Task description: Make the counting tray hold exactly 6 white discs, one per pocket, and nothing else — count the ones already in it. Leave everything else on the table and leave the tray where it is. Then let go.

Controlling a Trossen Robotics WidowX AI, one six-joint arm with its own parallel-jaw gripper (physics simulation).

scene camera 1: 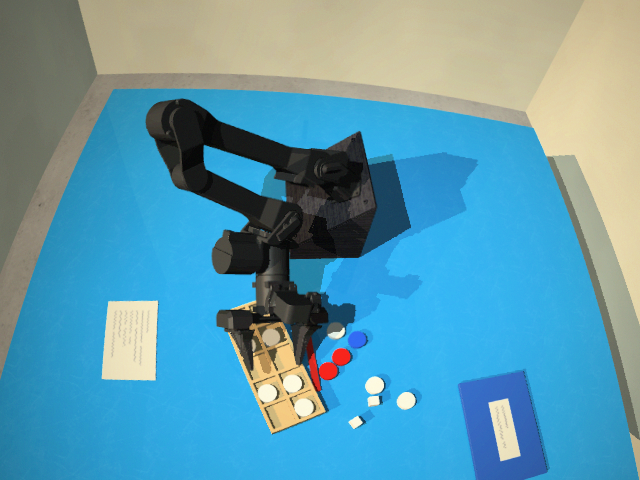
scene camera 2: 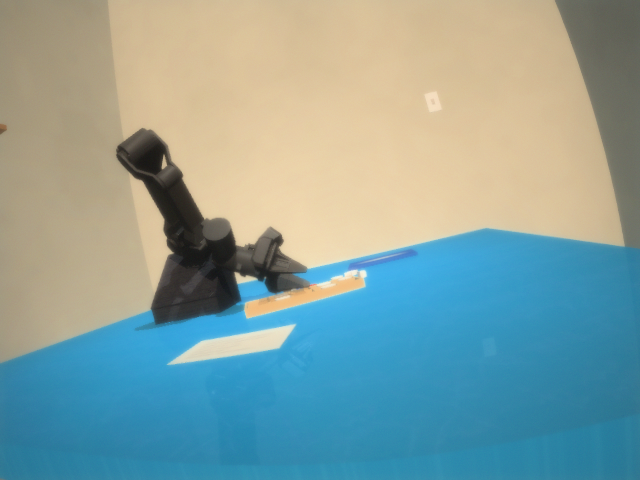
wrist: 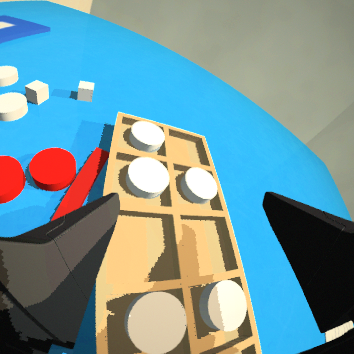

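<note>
The tan counting tray [scene camera 1: 280,417] [scene camera 2: 310,301] [wrist: 145,240] lies on the blue table. White discs sit in its pockets: one [scene camera 1: 303,407] [wrist: 147,136] in the end row beside an empty pocket, two [scene camera 1: 267,393] [scene camera 1: 293,382] [wrist: 148,177] [wrist: 199,185] in the row behind. The following row shows two empty pockets. Then come two more discs, the right one [scene camera 1: 271,337] [wrist: 156,322] and the left one [wrist: 225,305]. The pockets nearest the base are mostly hidden. My gripper [scene camera 1: 275,364] [scene camera 2: 308,277] [wrist: 193,199] is open and empty, low over the tray's middle.
A red strip [scene camera 1: 313,366] [wrist: 82,185] lies along the tray's right side. Beyond lie red discs [scene camera 1: 341,356] [scene camera 1: 328,370], a blue disc [scene camera 1: 357,339], white discs [scene camera 1: 336,330] [scene camera 1: 374,384] [scene camera 1: 406,400] and white cubes [scene camera 1: 373,400] [scene camera 1: 355,422]. A blue box [scene camera 1: 470,423] and paper [scene camera 1: 129,341] lie farther out.
</note>
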